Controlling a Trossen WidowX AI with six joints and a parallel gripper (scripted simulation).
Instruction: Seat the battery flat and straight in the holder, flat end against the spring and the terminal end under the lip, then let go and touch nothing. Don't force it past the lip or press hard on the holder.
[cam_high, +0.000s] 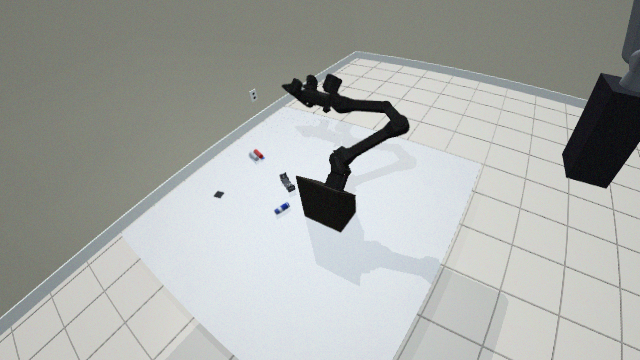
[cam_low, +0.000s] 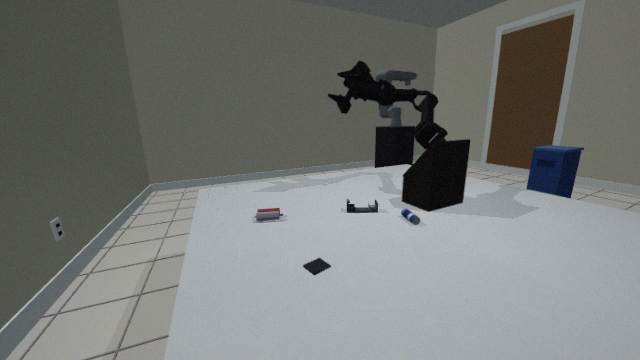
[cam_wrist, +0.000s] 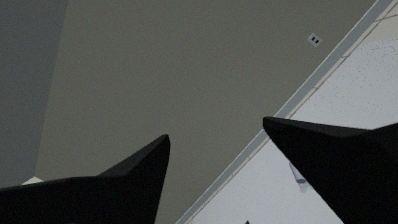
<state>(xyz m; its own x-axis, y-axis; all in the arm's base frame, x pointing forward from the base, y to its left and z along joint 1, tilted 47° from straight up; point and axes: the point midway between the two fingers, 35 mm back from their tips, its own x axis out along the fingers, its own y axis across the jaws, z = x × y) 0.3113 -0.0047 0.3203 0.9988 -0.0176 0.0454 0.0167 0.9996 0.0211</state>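
My gripper tip is 410 mm above the battery, 290 mm to the right of it and 80 mm past it.
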